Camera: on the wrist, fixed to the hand. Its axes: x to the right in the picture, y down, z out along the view.
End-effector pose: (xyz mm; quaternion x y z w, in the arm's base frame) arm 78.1 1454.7 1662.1 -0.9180 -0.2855 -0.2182 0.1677
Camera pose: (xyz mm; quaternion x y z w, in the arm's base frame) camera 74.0 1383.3 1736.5 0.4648 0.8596 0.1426 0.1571
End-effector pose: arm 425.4 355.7 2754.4 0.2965 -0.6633 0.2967 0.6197
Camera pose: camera 456.7 453.9 2760.4 0.6754 -0.3583 -0.3393 0.5481
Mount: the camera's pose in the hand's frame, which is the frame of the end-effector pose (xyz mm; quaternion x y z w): 1.7 39.6 -95.3 -0.0753 -0.1595 -0.7146 0.6769
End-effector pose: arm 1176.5 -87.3 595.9 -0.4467 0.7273 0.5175 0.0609
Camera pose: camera 1182.9 -162.6 666.2 -0.7442 0.1244 0.4328 0.4934
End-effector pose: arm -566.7 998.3 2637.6 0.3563 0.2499 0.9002 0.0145
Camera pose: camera -623.8 922.1 2597.7 0.2051 0.3537 0.5610 0.7198
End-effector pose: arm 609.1 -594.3 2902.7 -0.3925 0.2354 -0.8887 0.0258
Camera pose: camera 534.8 -591.9 2831.1 0.5776 0.0583 0.5397 0.6096
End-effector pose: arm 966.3 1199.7 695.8 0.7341 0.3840 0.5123 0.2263
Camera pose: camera 891.5 1171.4 761.0 0.2872 0.7099 0.0969 0.6358
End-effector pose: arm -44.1 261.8 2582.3 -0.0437 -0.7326 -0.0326 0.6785
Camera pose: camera 54.5 291.0 2590.9 0.4376 -0.6329 -0.5551 0.3158
